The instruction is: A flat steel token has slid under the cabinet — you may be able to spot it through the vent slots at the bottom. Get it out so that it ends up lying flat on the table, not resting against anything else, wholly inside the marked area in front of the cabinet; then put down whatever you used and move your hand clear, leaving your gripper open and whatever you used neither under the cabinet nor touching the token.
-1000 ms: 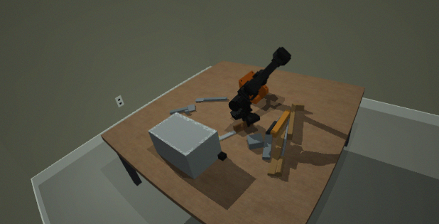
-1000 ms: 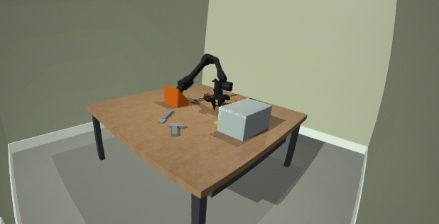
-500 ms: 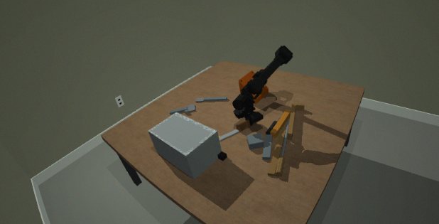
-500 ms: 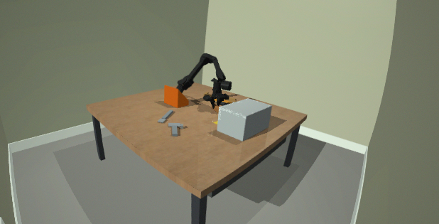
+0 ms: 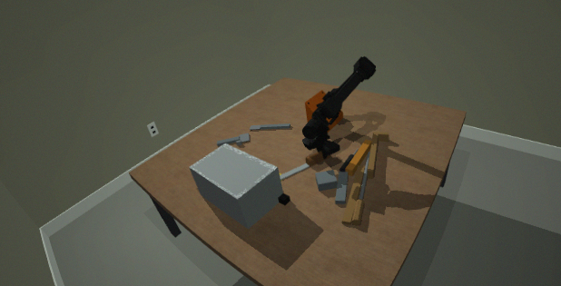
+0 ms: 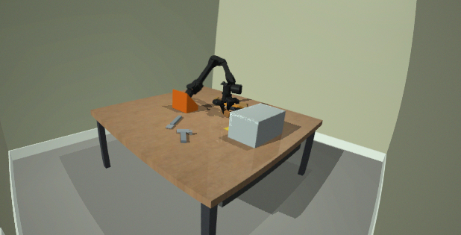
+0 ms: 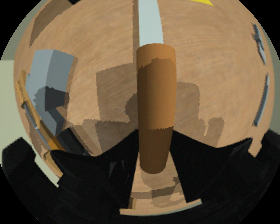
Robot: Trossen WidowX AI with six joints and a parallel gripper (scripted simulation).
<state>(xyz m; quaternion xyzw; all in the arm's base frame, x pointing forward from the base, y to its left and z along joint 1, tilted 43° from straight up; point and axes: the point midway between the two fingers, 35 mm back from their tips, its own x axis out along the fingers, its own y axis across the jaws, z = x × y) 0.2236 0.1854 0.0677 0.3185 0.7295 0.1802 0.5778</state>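
The orange bar is 14 cm to the left of my gripper tip, 8 cm behind it and 1 cm above it. Round my gripper tip: grey block: 12 cm to the left, 12 cm ahead, 1 cm above; wooden stick: 24 cm to the left, 10 cm ahead; grey t-piece: 46 cm to the right, 14 cm ahead.
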